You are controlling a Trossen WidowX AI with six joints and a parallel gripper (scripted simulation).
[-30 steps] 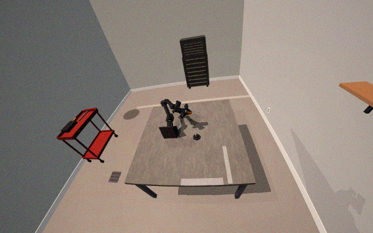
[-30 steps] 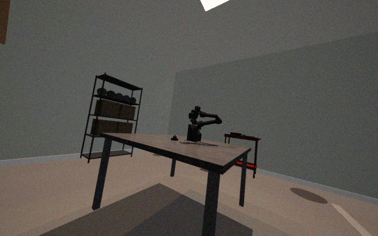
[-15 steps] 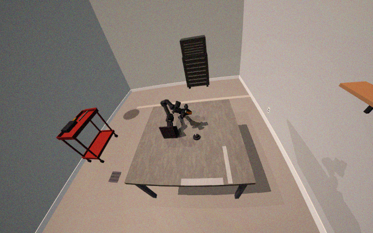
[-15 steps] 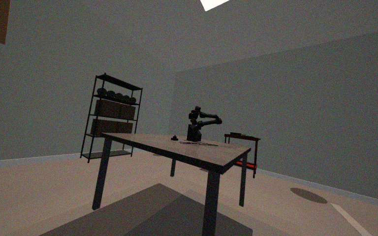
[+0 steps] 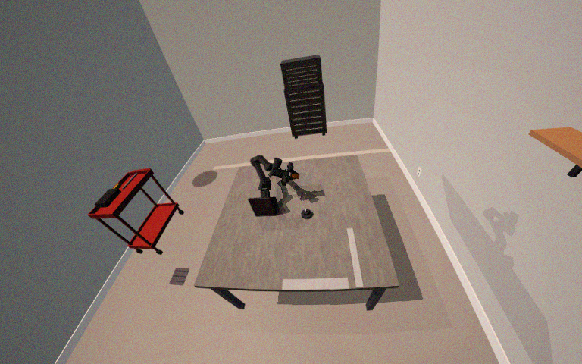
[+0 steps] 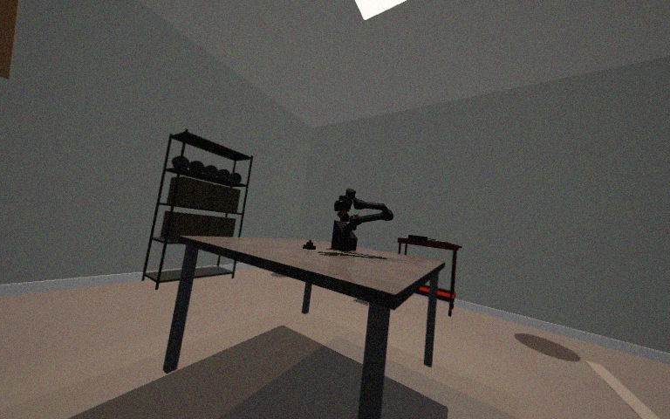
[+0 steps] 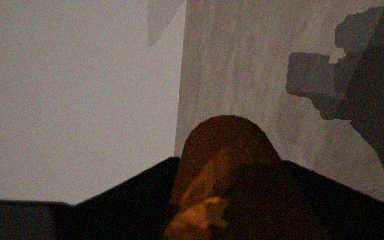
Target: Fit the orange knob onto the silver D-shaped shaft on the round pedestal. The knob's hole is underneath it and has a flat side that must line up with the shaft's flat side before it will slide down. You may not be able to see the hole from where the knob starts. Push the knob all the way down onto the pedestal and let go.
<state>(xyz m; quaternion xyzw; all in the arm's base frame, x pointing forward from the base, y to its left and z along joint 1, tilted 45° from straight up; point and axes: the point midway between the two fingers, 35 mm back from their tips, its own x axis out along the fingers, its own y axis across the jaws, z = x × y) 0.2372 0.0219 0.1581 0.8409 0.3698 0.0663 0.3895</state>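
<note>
My gripper tip is now 30 mm past the orange knob, 20 mm below it and 10 mm to the left of it. From my gripper tip the other things lie so: dark round pedestal (220 mm below, 170 mm to the right, 70 mm ahead).
</note>
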